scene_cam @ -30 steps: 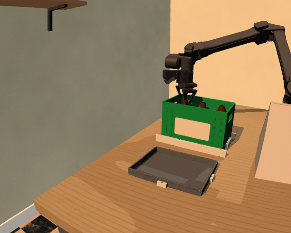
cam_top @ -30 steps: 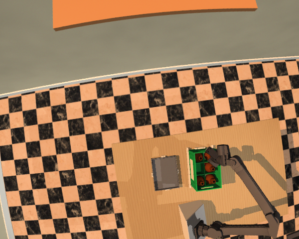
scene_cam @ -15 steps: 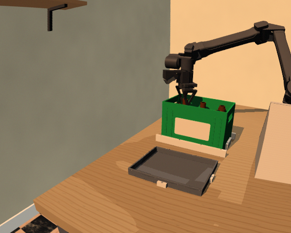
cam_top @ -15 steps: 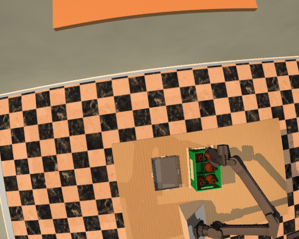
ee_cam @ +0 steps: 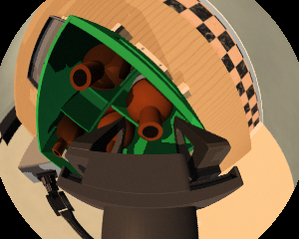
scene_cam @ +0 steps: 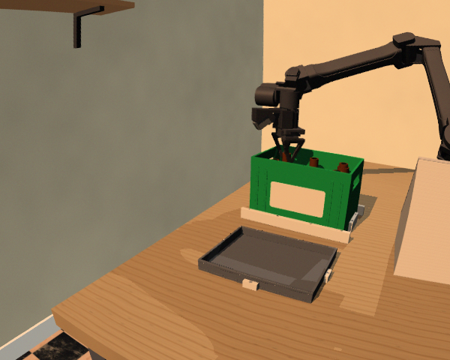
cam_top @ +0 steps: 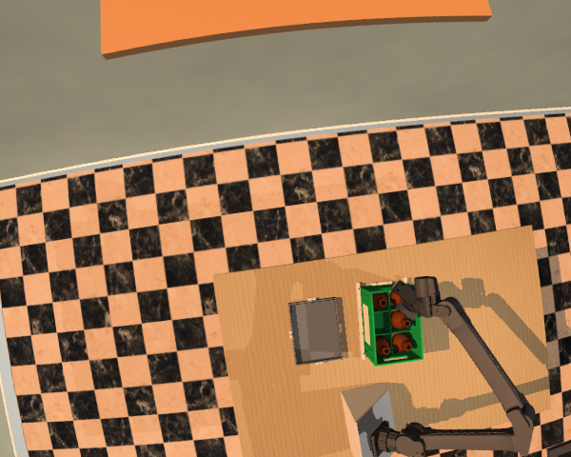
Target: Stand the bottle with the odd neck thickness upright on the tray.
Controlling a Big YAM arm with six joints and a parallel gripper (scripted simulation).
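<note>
Now: hand 9 cm past the green crate, 5 cm to the right of it and 7 cm above it. The rest, counted from my hand: dark grey tray (8 cm behind, 34 cm to the left, 14 cm below).
</note>
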